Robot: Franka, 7 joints.
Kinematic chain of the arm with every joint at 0, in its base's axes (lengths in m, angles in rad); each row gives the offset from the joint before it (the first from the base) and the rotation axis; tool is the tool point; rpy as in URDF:
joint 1: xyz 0 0 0.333 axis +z
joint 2: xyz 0 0 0 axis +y
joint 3: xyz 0 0 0.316 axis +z
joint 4: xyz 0.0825 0 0 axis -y
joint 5: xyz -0.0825 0 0.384 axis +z
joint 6: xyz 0 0 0 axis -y
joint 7: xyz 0.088 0 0 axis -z
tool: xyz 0 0 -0.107 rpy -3.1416 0 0
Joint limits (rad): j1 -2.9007..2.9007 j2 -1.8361..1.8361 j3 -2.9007..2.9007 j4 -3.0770..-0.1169 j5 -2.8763..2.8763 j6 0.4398..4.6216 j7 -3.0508..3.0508
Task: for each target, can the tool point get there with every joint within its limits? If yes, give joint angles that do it. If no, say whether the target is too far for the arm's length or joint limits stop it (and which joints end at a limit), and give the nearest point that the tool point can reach.
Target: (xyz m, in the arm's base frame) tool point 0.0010 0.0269 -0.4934
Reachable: no: joint limits stop it (at a limit: joint 2) | nearest point 0.0034 0.0918 -0.3251 | short by 0.180 m
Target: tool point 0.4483 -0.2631 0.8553
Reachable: yes | joints 1.6533 -1.2938 -0.7879 -1.6293 0.0270 2.9179 -1.6124
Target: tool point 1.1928 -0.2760 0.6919
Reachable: no: too far | nearest point 0.8021 -0.1856 0.5743 | short by 0.418 m
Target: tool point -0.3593 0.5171 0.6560
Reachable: yes | joints -2.1687 -0.9641 -1.2710 -1.7315 0.6781 2.9682 -0.7619
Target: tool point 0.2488 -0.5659 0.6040
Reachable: yes | joints -1.8608 0.0756 0.6224 -1.8025 1.9611 1.9372 0.2991
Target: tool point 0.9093 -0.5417 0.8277
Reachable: no: too far | nearest point 0.6677 -0.3978 0.6963 | short by 0.310 m
